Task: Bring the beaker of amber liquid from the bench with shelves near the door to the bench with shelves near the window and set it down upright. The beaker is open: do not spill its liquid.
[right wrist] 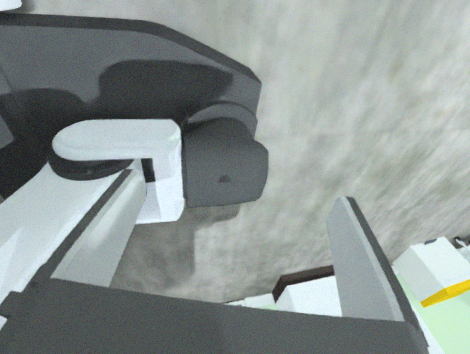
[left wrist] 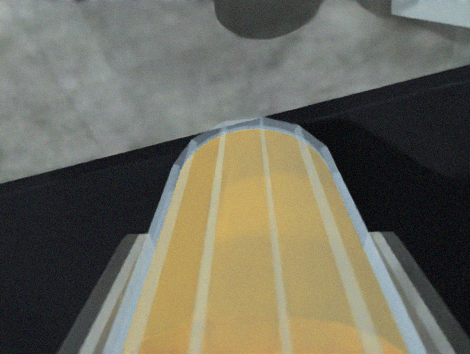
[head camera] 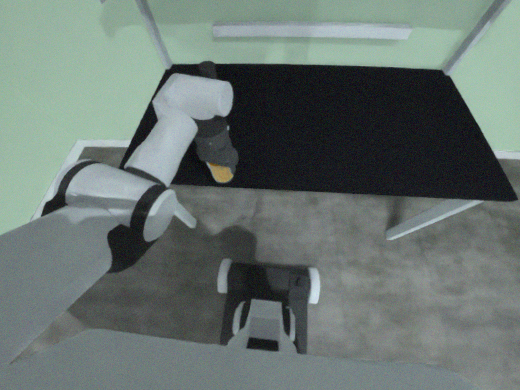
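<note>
The beaker of amber liquid (head camera: 222, 174) (left wrist: 245, 215) is between the fingers of my left gripper (head camera: 216, 159) (left wrist: 256, 251), which is shut on it. In the head view it shows over the front edge of the black bench top (head camera: 350, 130) (left wrist: 65, 225), towards the left end. In the left wrist view the bench edge runs behind the beaker, with floor beyond. Amber fills much of its visible side; its exact tilt and its height over the bench are hard to tell. My right gripper (right wrist: 237, 195) is open and empty, above the floor beside the robot's base.
Grey posts (head camera: 154, 35) (head camera: 475, 37) rise at the bench's back corners. A pale bar (head camera: 312, 31) spans the back. A bench leg (head camera: 432, 219) shows at the right. The robot's wheeled base (head camera: 265, 280) (right wrist: 222, 165) stands before the bench. A white box (right wrist: 430, 265) is at the right wrist view's lower right.
</note>
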